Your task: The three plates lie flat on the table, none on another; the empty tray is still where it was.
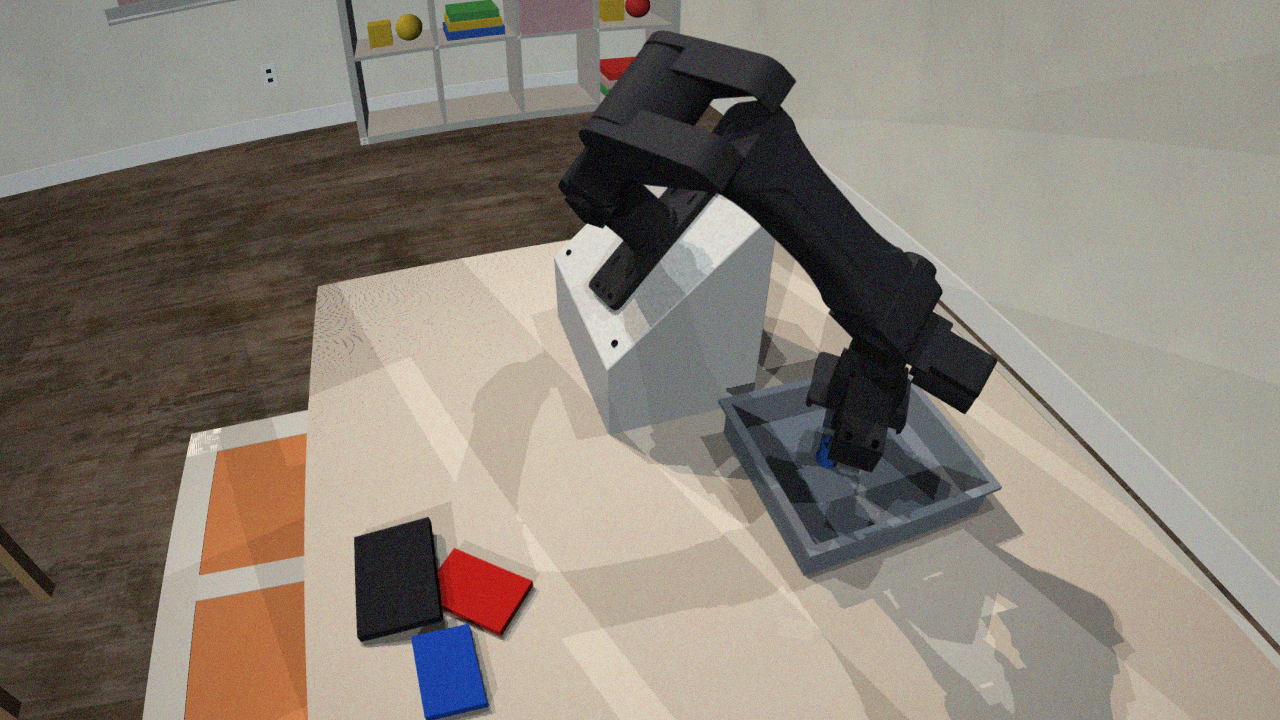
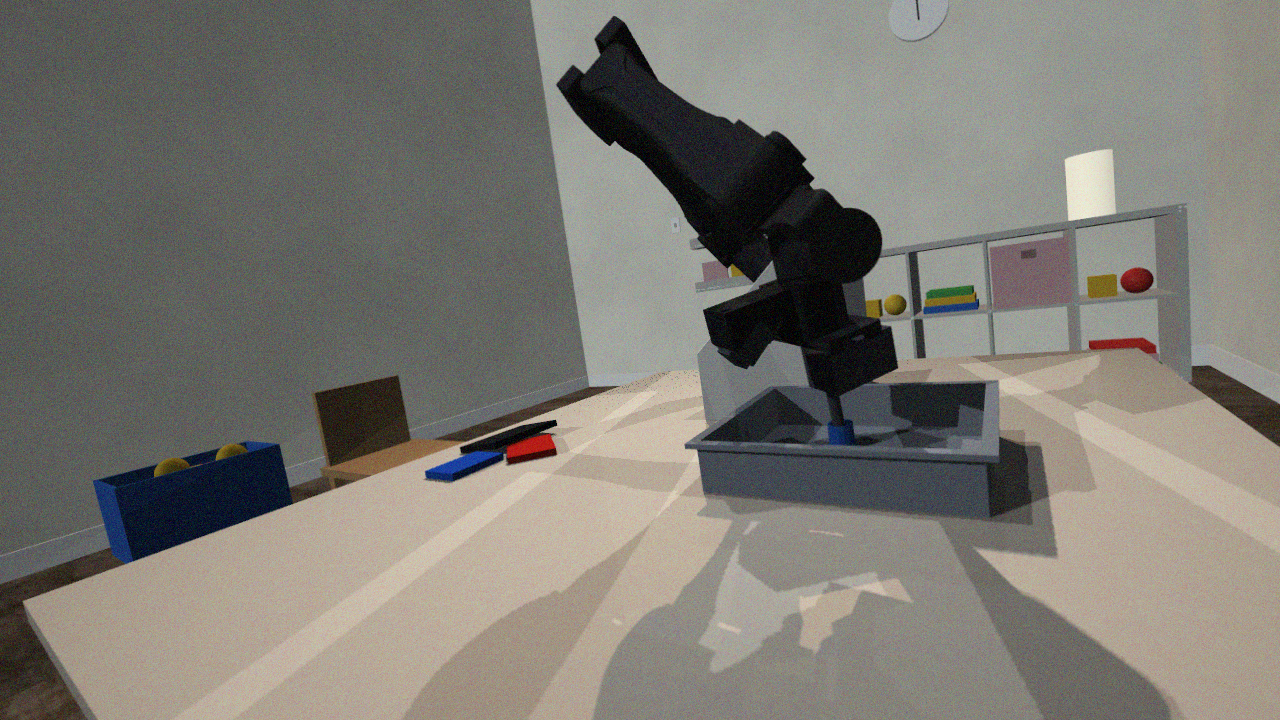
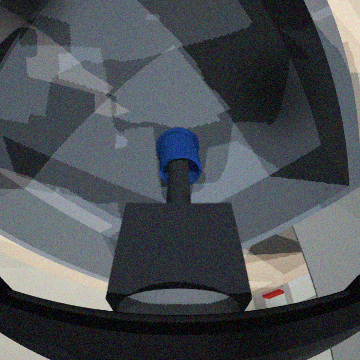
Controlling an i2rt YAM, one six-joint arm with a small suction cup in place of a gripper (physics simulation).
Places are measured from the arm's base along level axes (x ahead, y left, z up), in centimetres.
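Pixels of known places: hand, its tool point: [image 1: 825, 461] [image 3: 178, 140]; arm's base, origin of its link: [image 1: 658, 235].
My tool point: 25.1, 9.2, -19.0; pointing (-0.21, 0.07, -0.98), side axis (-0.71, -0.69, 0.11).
Note:
For each thing: its top centre in the pictures, then the offset to it from my tool point, as dx, dy, dz. Level surfaces: height alone.
- grey tray, centre of its top: [image 3: 129, 194] [image 2: 849, 407] [image 1: 860, 440] +3.2, +1.2, +5.8
- black plate, centre of its top: [image 1: 393, 571] [image 2: 508, 429] -5.0, -48.7, +2.3
- red plate, centre of its top: [image 1: 475, 588] [image 2: 530, 445] -0.7, -41.5, +1.1
- blue plate, centre of its top: [image 1: 447, 668] [image 2: 464, 461] +6.6, -46.8, +1.1
- table, height of its surface: dz +0.2
My gripper, a blue suction cup [image 1: 825, 451] [image 2: 840, 434] [image 3: 179, 150] on a dark rod, is pressed to the inside floor of the grey tray [image 1: 895, 532] [image 2: 850, 483] [image 3: 320, 115] and holds it. The tray looks empty and level, on or just above the table; which one I cannot tell. The black plate [image 1: 396, 580] [image 2: 510, 436] overlaps the left corner of the red plate [image 1: 487, 591] [image 2: 531, 448] and looks slightly tilted, its near edge raised. The blue plate [image 1: 449, 671] [image 2: 463, 465] lies flat beside them.
The white-grey arm base [image 1: 689, 331] stands behind the tray on the table [image 1: 680, 582] [image 2: 358, 608]. A chair [image 2: 362, 420] and a blue bin [image 2: 196, 505] with yellow balls are beyond the table's left edge. A shelf unit [image 1: 393, 50] [image 2: 1173, 295] stands against a wall.

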